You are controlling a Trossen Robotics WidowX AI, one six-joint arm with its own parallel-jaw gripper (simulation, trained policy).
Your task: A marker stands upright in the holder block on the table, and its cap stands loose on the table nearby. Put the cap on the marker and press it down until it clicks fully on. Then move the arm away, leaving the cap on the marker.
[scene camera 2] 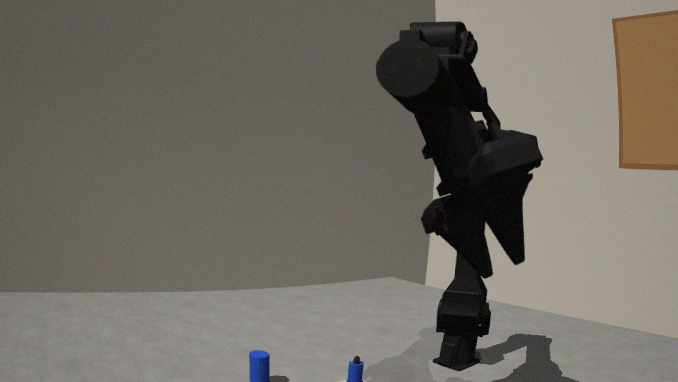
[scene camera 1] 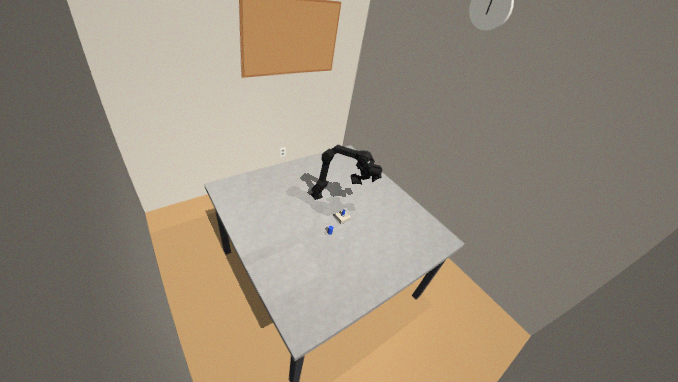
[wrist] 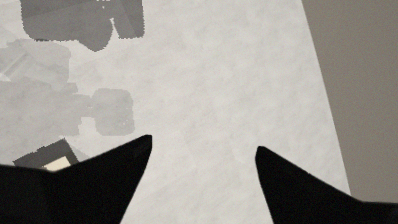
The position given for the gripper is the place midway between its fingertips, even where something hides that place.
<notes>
In view: the gripper (scene camera 2: 503, 270).
The gripper also shows in the wrist view (wrist: 204, 147).
</notes>
